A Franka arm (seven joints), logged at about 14 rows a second.
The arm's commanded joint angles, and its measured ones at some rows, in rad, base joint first. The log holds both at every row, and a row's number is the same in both.
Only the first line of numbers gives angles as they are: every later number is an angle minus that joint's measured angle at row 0.
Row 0, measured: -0.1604 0.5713 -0.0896 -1.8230 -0.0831 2.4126 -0.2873
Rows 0 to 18, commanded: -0.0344 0.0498 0.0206 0.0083 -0.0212 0.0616 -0.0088; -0.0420 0.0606 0.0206 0.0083 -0.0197 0.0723 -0.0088; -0.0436 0.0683 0.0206 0.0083 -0.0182 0.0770 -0.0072; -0.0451 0.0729 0.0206 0.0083 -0.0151 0.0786 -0.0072; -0.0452 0.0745 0.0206 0.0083 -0.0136 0.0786 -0.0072; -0.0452 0.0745 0.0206 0.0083 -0.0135 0.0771 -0.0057; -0.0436 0.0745 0.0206 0.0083 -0.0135 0.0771 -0.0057; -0.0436 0.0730 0.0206 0.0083 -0.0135 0.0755 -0.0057; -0.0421 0.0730 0.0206 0.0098 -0.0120 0.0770 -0.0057; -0.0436 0.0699 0.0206 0.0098 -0.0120 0.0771 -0.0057; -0.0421 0.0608 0.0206 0.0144 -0.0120 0.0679 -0.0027; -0.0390 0.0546 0.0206 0.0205 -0.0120 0.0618 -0.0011; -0.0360 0.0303 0.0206 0.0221 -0.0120 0.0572 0.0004; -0.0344 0.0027 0.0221 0.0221 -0.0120 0.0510 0.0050; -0.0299 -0.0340 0.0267 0.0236 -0.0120 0.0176 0.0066; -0.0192 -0.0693 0.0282 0.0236 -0.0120 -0.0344 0.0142; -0.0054 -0.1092 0.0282 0.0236 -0.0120 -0.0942 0.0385; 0.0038 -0.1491 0.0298 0.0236 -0.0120 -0.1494 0.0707; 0.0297 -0.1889 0.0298 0.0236 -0.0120 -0.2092 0.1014
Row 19, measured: -0.0019 -0.0894 0.0231 0.0550 0.0000 -0.1176 0.0364
